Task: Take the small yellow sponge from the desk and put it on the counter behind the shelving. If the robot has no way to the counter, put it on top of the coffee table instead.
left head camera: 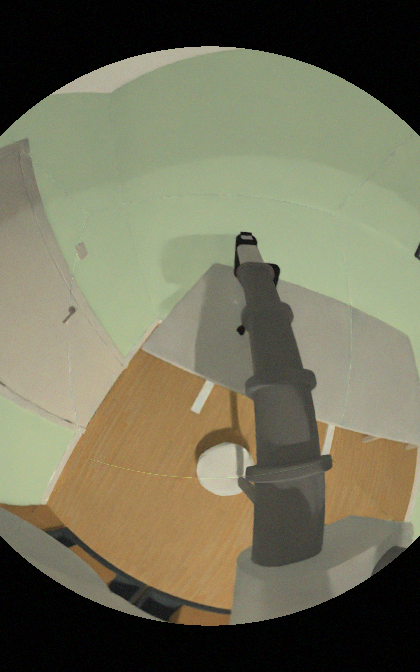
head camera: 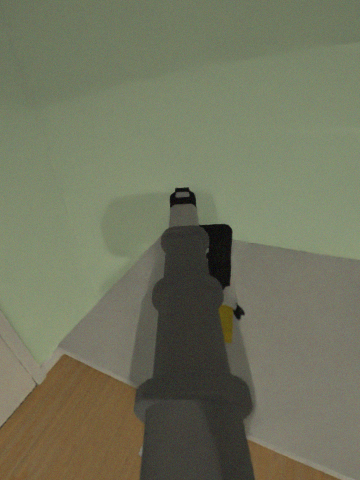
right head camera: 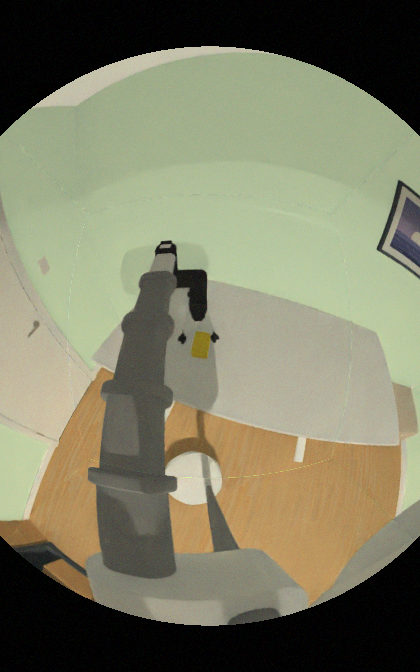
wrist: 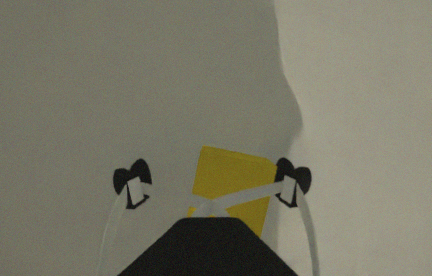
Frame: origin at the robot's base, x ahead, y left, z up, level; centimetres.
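Where they show: gripper, fingertip midpoint: [wrist: 212, 175].
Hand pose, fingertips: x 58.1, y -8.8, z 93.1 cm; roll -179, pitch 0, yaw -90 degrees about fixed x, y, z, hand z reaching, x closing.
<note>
After its pixels a point has its place.
The small yellow sponge [head camera: 226, 324] @(x 52.8, y -10.7, z 96.8 cm) [right head camera: 201, 345] [wrist: 235, 172] @(x 59.1, y -10.6, z 96.8 cm) lies on the grey desk [head camera: 305, 320] @(x 56.2, y -36.2, z 92.3 cm) [left head camera: 370, 365] [right head camera: 300, 360]. In the wrist view it is slightly turned, and the gripper body hides its near end. My gripper [right head camera: 198, 338] [wrist: 212, 175] @(x 58.1, y -8.8, z 93.1 cm) is open over the desk, pointing down. In the wrist view its right fingertip overlaps the sponge's right edge, while a gap shows between the left fingertip and the sponge. Whether the fingertips are at sponge height is hard to tell. In the head view the arm hides part of the sponge. The counter, shelving and coffee table cannot be made out.
A green wall [head camera: 200, 125] @(x 116.3, y -9.1, z 143.3 cm) [left head camera: 210, 175] [right head camera: 225, 150] stands close behind the desk. A door [left head camera: 30, 320] is at the left. A round white stool [left head camera: 222, 470] [right head camera: 192, 478] stands on the wooden floor before the desk. A framed picture [right head camera: 406, 230] hangs at the right.
</note>
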